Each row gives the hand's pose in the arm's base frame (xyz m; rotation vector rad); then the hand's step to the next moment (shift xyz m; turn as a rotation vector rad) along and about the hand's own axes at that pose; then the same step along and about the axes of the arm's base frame.
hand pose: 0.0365 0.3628 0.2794 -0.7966 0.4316 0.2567
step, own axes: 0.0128 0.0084 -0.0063 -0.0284 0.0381 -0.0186
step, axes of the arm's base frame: 0.0064 0.0018 -0.0152 -0.0447 0.0103 -0.0224
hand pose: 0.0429 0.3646 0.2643 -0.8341 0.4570 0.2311
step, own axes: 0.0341 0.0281 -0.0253 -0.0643 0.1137 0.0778
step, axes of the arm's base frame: 0.0120 -0.0001 -0.0495 -0.0756 0.1319 0.0011
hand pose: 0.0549 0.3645 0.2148 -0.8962 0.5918 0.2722
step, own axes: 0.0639 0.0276 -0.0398 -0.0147 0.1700 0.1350
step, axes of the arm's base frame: 0.0244 -0.0162 -0.0746 -0.0402 0.2106 -0.0373
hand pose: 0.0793 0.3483 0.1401 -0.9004 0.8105 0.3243
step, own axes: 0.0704 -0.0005 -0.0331 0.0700 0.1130 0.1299
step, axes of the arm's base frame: 0.0311 -0.0319 -0.0638 0.0459 0.1661 -0.0696
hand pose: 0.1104 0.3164 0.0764 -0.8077 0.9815 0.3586
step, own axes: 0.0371 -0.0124 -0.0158 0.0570 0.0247 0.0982
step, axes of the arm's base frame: 0.0177 -0.0229 -0.0307 0.0736 0.0850 -0.0293
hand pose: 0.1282 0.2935 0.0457 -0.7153 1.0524 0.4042
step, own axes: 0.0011 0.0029 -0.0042 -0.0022 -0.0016 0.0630
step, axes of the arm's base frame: -0.0040 -0.0009 -0.0032 0.0404 0.0433 0.0216
